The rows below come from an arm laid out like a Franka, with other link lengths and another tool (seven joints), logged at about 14 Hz.
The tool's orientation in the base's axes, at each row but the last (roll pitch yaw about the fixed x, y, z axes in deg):
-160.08 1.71 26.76
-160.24 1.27 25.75
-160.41 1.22 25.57
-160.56 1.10 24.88
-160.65 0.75 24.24
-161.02 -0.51 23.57
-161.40 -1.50 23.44
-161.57 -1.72 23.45
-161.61 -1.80 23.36
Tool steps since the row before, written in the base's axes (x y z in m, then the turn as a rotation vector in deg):
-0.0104 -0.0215 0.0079 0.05 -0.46 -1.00
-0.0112 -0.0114 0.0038 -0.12 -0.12 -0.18
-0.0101 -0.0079 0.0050 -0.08 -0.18 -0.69
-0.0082 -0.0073 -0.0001 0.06 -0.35 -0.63
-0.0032 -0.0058 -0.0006 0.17 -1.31 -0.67
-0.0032 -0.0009 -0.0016 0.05 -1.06 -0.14
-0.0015 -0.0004 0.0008 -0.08 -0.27 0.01
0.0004 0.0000 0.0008 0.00 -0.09 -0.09
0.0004 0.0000 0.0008 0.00 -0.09 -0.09
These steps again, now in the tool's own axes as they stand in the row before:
-0.0192 0.0111 -0.0118 -0.13 0.75 0.80
-0.0151 0.0039 -0.0051 -0.16 0.11 0.15
-0.0126 0.0010 -0.0054 -0.14 0.35 0.61
-0.0105 0.0031 -0.0008 -0.08 0.53 0.48
-0.0053 0.0040 -0.0007 -0.37 1.42 0.22
-0.0033 0.0001 0.0016 -0.38 0.98 -0.19
-0.0015 -0.0005 -0.0007 -0.18 0.20 -0.08
0.0004 -0.0001 -0.0008 -0.04 0.11 0.06
0.0004 -0.0001 -0.0008 -0.04 0.11 0.06

